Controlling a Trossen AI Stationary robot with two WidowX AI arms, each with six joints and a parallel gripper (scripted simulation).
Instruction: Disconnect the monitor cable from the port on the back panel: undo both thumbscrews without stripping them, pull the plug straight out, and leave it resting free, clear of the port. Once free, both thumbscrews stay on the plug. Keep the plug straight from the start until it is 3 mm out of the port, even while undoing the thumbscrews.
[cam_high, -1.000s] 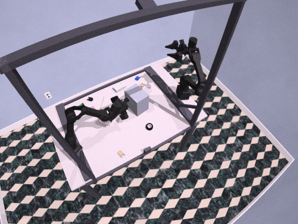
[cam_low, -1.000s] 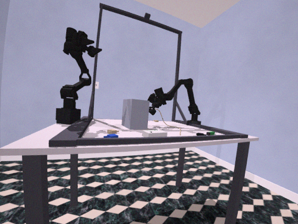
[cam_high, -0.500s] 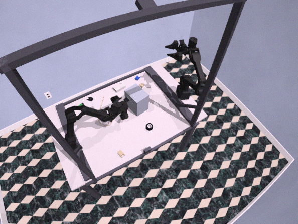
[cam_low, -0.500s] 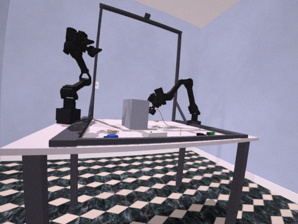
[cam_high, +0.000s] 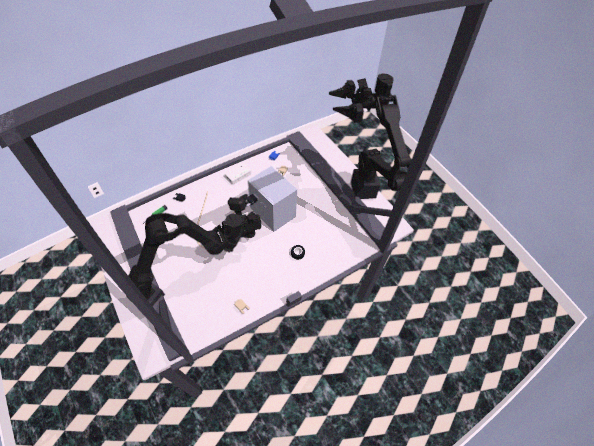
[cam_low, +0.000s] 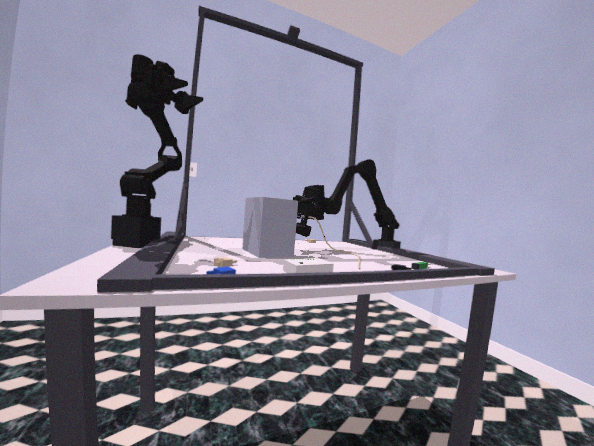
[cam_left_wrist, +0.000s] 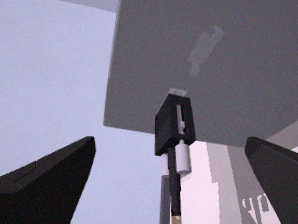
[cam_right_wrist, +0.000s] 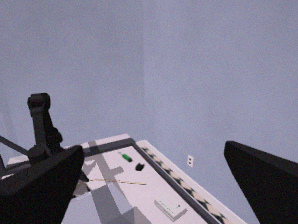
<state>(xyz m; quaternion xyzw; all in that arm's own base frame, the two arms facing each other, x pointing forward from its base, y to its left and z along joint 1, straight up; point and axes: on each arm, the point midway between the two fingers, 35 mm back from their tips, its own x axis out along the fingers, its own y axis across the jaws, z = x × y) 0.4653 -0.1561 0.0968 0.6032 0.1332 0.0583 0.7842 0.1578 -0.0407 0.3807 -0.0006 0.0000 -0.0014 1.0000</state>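
Right now my left hand is 30 mm short of the grey box, 130 mm to the left of it and 50 mm above it.
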